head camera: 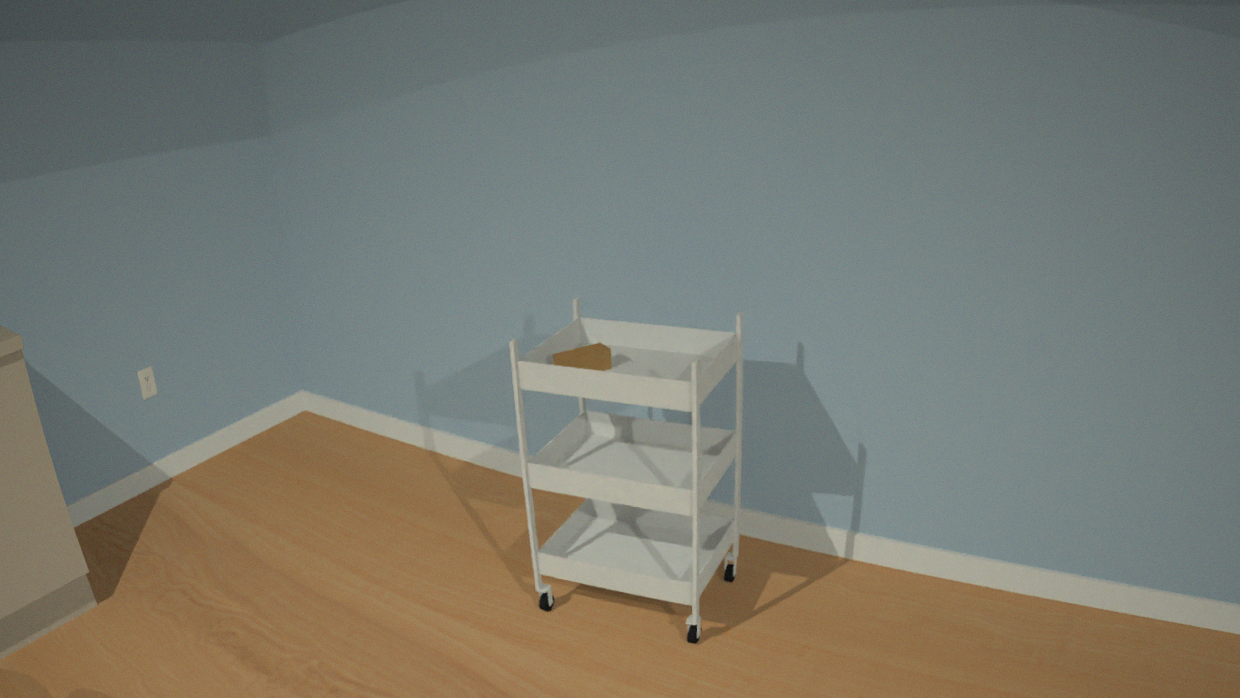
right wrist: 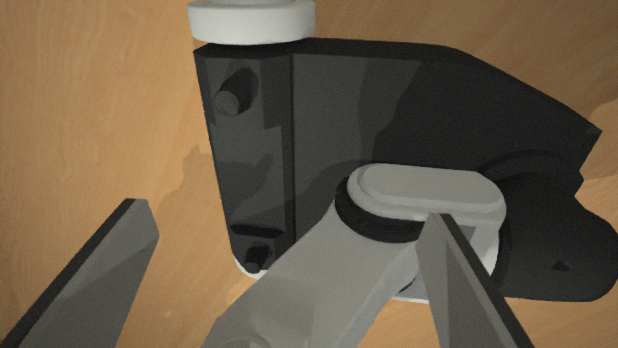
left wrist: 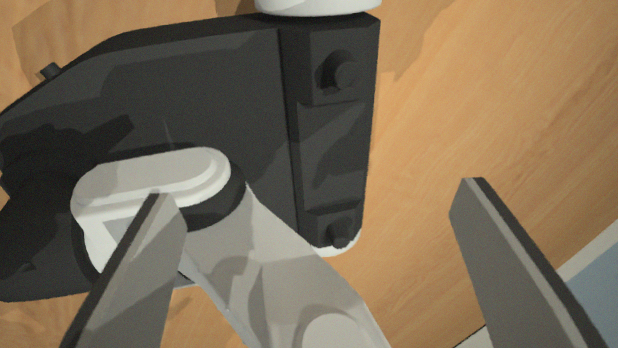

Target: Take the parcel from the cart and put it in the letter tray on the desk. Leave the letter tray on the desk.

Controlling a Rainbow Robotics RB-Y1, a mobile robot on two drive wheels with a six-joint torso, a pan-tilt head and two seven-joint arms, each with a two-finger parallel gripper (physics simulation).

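Places are measured from the robot's base along level axes (x ahead, y left, z up), in millimetres.
Where they show: left gripper, fingertip midpoint: (left wrist: pixel 316 204); right gripper, fingertip midpoint: (right wrist: pixel 288 224).
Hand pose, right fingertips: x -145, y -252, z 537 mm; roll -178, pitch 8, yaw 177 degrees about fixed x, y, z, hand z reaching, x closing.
Observation:
After its pixels a point has its place.
A white three-tier cart (head camera: pixel 607 386) @[x 1768, y 132, z 696 mm] stands on the floor near the wall, a little right of the middle in the head view. A brown parcel (head camera: pixel 583 357) @[x 1918, y 195, z 709 mm] lies in its top tray, at the left front part. The desk and the letter tray do not show in these views. My left gripper (left wrist: pixel 316 204) @[x -114, y 252, z 541 mm] is open, with no object between its fingers; the robot's own base and leg show behind them. My right gripper (right wrist: pixel 288 224) @[x -145, y -252, z 537 mm] is open in the same way. Both grippers are out of the head view, away from the cart.
A beige cabinet (head camera: pixel 39 502) @[x 1603, y 1760, z 430 mm] stands at the left edge of the head view. A blue wall (head camera: pixel 954 303) @[x 1958, y -737, z 810 mm] runs behind the cart, with a white baseboard (head camera: pixel 997 576) @[x 1831, y -933, z 44 mm]. A wall outlet (head camera: pixel 147 382) @[x 2579, y 1935, z 404 mm] is on the left wall. Wooden floor (head camera: pixel 329 554) @[x 2106, y 1058, z 0 mm] lies in front of the cart.

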